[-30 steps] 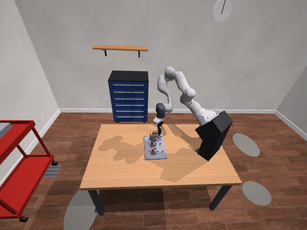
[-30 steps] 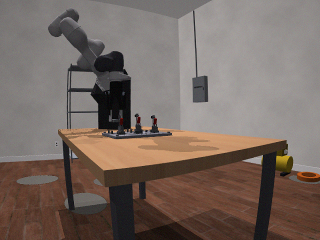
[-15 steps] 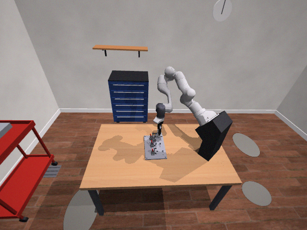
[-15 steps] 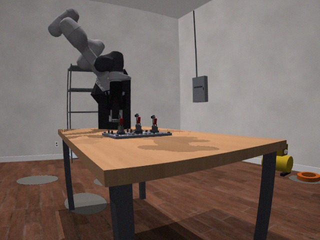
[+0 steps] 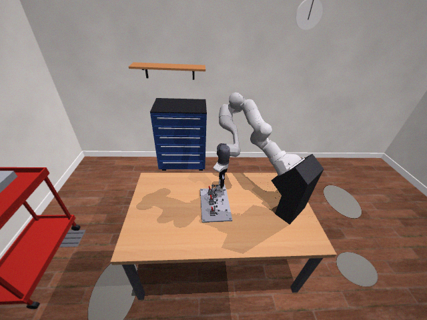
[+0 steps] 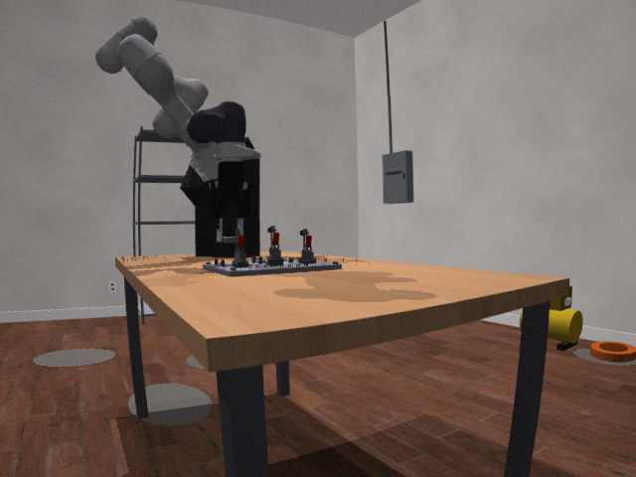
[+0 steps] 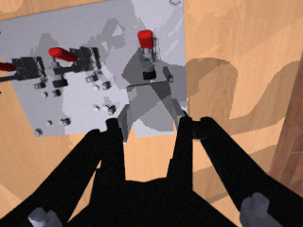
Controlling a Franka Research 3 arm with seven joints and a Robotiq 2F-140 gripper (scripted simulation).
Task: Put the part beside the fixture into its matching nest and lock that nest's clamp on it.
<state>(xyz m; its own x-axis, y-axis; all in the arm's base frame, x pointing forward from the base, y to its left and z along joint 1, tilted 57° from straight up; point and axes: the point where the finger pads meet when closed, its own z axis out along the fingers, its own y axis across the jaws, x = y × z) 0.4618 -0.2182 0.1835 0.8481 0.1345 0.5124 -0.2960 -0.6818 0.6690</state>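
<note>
Right now the grey block part is 3 cm below my hand. Also, from my hand: grey fixture plate 11 cm below, 9 cm ahead, 8 cm to the left.
</note>
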